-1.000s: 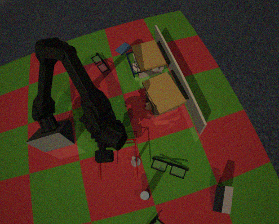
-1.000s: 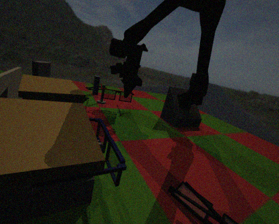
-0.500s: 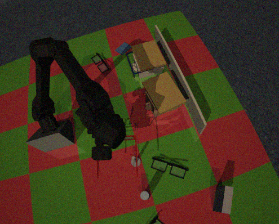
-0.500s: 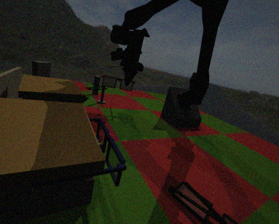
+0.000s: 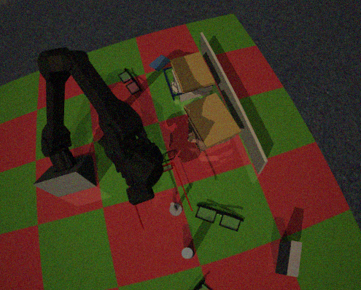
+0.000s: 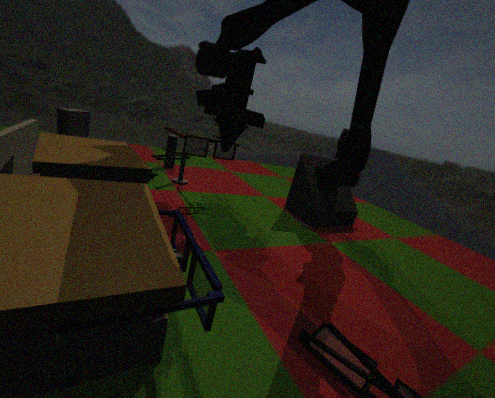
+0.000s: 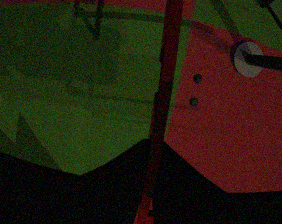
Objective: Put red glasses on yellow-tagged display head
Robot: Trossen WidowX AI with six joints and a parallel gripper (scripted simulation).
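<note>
The tan display head lies 220 mm ahead of my gripper tip, 140 mm to the left of it and 60 mm below it. Round my gripper tip: wall panel (340 mm ahead, 270 mm to the left, 60 mm below); then grey block (360 mm ahead, 300 mm to the right, 60 mm below).
</note>
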